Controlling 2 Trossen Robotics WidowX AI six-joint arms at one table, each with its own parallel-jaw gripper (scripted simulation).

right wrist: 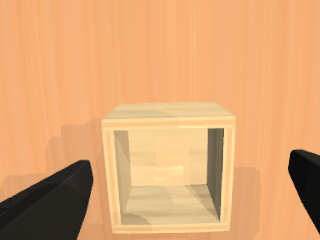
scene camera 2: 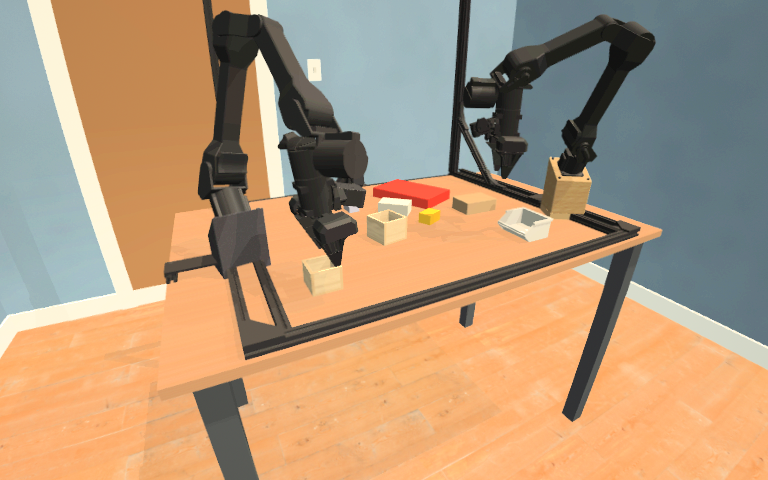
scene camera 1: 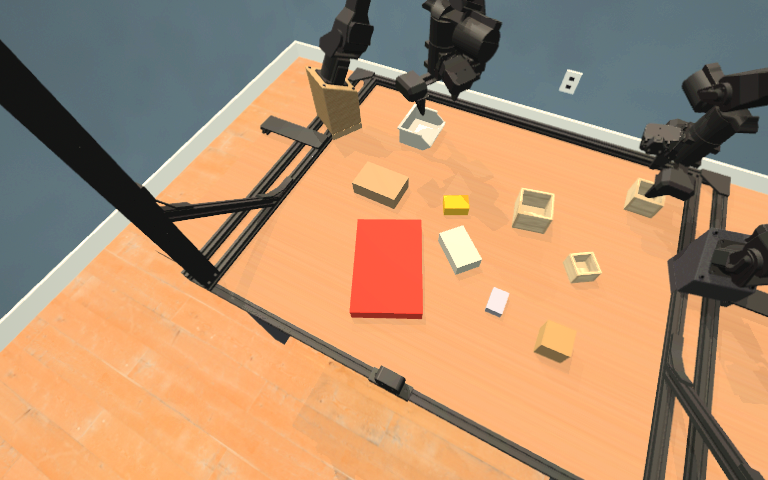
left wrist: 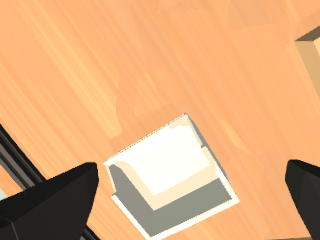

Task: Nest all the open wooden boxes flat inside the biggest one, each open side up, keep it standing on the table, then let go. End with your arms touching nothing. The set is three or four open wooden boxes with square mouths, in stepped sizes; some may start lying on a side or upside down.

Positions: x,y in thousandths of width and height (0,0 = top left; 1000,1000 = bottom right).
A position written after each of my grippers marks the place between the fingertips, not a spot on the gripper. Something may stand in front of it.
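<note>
Scene camera 1: my left gripper (scene camera 1: 570,224), white bin (scene camera 1: 549,270), biggest wooden box (scene camera 1: 699,422), middle-sized wooden box (scene camera 1: 825,424), smallest wooden box (scene camera 1: 756,557), cream block (scene camera 1: 602,532), red slab (scene camera 1: 505,576). Scene camera 2: my right gripper (scene camera 2: 429,534), biggest wooden box (scene camera 2: 503,474), middle-sized wooden box (scene camera 2: 417,574), white bin (scene camera 2: 670,459). Left wrist view: white bin (left wrist: 530,756). Biggest wooden box out of frame in the left wrist view. Right wrist view: middle-sized wooden box (right wrist: 523,681). Biggest wooden box out of frame in the right wrist view.
</note>
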